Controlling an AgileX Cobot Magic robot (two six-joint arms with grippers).
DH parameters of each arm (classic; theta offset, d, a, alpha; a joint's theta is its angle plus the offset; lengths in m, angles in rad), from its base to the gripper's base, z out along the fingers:
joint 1: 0 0.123 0 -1.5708
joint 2: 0.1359 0 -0.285 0
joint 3: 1.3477 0 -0.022 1.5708
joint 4: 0 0.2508 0 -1.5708
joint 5: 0 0 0.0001 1.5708
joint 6: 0 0.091 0 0
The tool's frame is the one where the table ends.
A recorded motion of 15 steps. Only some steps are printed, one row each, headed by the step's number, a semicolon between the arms.
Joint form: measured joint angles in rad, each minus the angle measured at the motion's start. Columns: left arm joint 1, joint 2, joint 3, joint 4, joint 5, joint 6; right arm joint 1, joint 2, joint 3, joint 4, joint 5, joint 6.
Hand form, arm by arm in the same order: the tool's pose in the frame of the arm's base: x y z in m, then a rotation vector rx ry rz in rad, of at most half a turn. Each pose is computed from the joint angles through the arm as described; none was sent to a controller.
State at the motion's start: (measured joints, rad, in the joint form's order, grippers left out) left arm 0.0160 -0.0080 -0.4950 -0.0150 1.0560 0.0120; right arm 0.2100 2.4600 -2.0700 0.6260 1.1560 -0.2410
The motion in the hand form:
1: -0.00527 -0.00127 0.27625 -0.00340 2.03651 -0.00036; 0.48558 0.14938 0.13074 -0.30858 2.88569 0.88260
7: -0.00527 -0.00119 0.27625 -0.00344 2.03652 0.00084; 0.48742 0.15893 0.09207 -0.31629 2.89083 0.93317
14: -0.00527 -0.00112 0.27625 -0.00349 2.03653 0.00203; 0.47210 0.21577 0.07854 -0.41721 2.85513 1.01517
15: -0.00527 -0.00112 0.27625 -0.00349 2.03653 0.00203; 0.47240 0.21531 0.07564 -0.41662 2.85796 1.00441
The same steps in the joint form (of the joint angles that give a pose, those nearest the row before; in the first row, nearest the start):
1: 0.0000 0.0000 0.0000 0.0000 0.0000 0.0000; -0.0090 0.0230 0.0000 0.0120 -0.0090 -0.0120
7: -0.0001 0.0000 0.0000 0.0011 0.0000 0.0000; 0.0040 0.1060 -0.0040 0.0650 -0.0530 -0.0650
14: 0.0001 0.0000 0.0000 0.0019 0.0000 0.0000; 0.1130 0.1440 -0.0140 0.1390 -0.1040 -0.0910
15: 0.0001 0.0000 0.0000 0.0019 0.0000 0.0000; 0.1130 0.1490 -0.0140 0.1330 -0.1100 -0.0910

